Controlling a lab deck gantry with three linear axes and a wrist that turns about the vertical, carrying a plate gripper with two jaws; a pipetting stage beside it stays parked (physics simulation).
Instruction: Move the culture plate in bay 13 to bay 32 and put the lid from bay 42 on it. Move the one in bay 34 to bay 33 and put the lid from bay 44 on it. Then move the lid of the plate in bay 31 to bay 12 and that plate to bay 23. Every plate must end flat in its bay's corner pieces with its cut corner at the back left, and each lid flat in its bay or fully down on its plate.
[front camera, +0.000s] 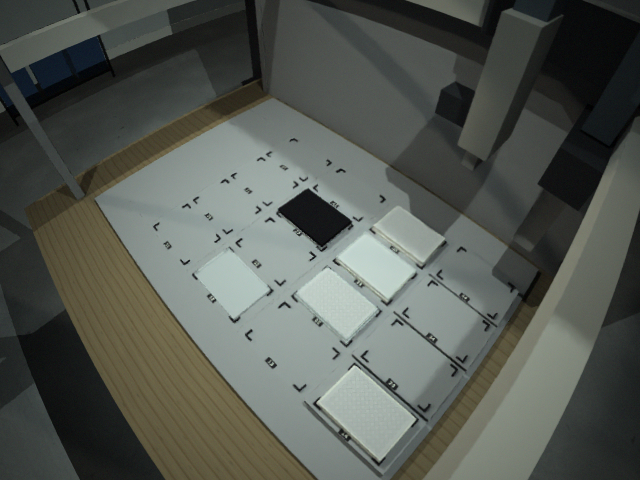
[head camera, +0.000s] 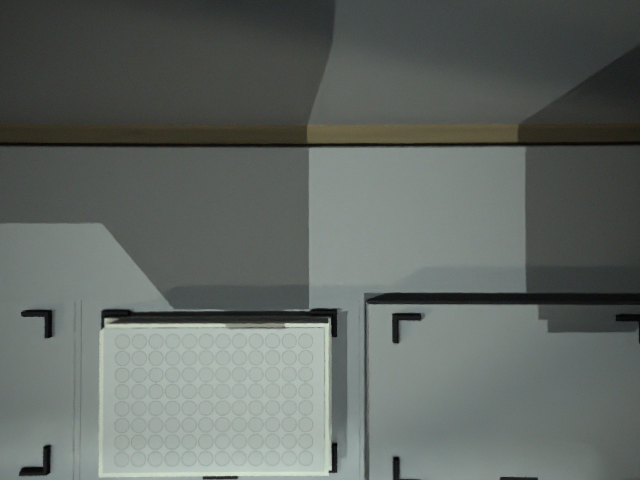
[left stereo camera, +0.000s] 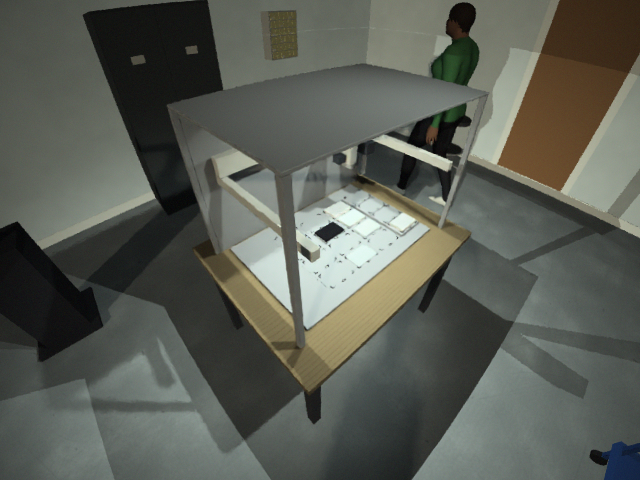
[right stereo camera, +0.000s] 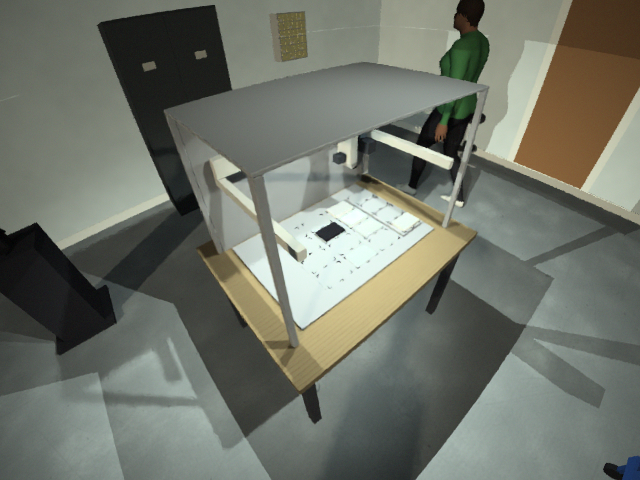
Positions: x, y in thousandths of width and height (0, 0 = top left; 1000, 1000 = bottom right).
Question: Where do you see a pale lid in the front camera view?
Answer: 588, 553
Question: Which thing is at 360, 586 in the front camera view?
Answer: A pale lid.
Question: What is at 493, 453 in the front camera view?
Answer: A black lid.
